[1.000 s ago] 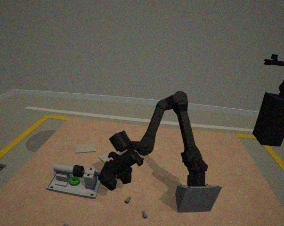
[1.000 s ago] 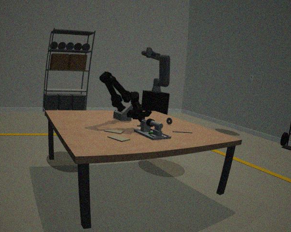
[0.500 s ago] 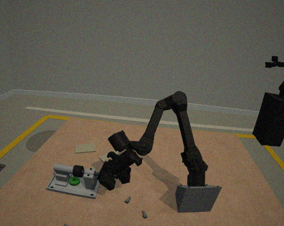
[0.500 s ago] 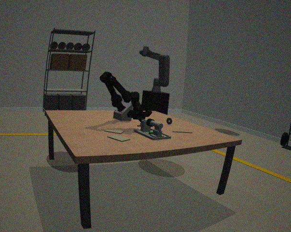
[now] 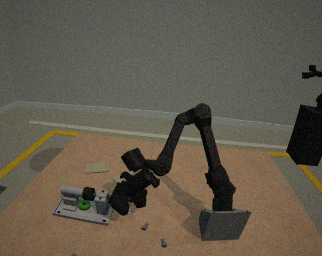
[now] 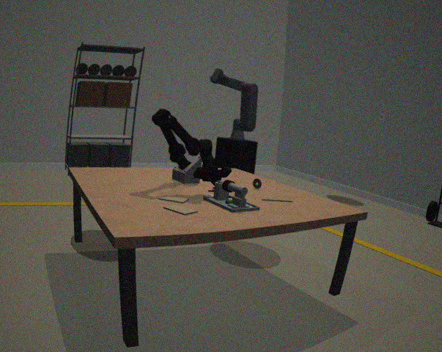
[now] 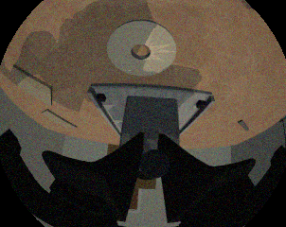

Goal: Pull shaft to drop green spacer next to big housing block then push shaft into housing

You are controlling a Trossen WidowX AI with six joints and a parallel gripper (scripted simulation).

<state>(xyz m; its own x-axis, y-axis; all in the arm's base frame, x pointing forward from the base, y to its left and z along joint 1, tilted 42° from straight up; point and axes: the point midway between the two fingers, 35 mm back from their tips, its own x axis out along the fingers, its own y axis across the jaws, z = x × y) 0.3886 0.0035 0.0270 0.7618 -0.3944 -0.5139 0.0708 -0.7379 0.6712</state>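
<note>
Now: the black spacer 70 mm ahead of my gripper tip, 10 mm to the left of it and 20 mm above it. Round my gripper tip: green spacer (110 mm ahead, 10 mm to the left, 40 mm below); then grey fixture (120 mm ahead, 10 mm to the left, 10 mm below); then thin rod (90 mm ahead, 300 mm to the left, 50 mm below).
</note>
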